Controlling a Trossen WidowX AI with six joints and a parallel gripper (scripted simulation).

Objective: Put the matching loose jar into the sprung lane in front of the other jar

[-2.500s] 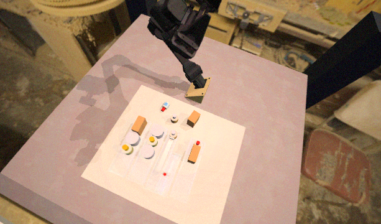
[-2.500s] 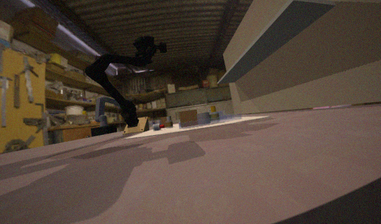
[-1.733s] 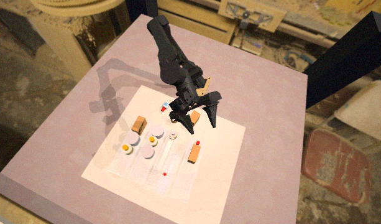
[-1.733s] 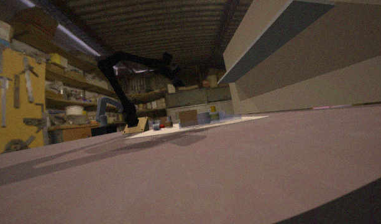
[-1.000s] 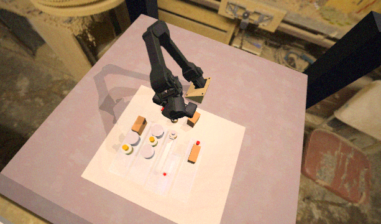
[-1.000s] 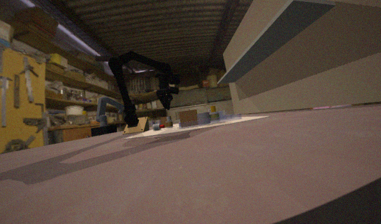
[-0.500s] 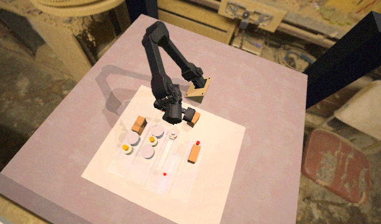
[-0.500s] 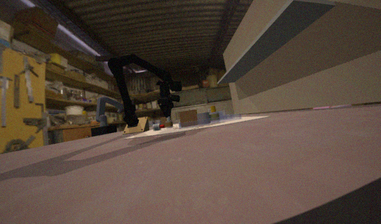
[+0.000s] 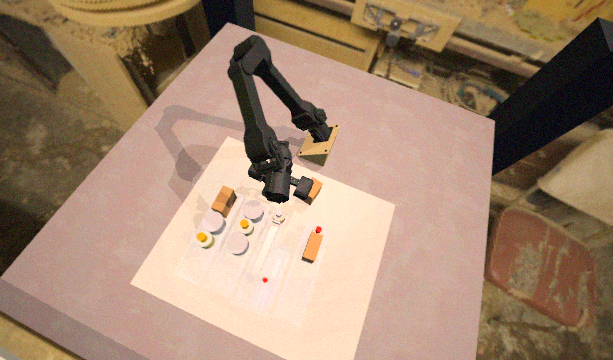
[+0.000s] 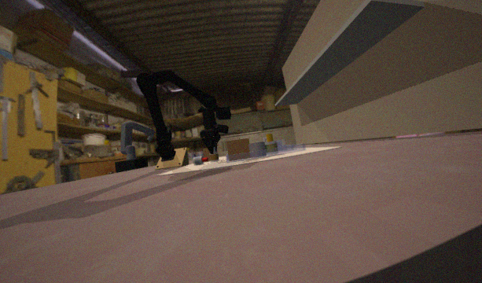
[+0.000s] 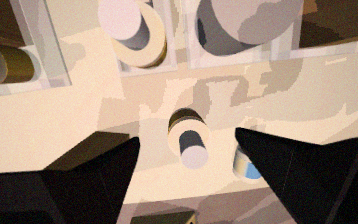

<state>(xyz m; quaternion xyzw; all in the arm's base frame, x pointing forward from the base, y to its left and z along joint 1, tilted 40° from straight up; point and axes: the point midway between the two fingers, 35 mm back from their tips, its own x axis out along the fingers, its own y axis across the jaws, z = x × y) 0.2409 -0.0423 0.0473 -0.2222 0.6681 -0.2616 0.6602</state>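
The beige plate is 150 mm ahead of my gripper tip, 50 mm to the left of it and 40 mm below it.
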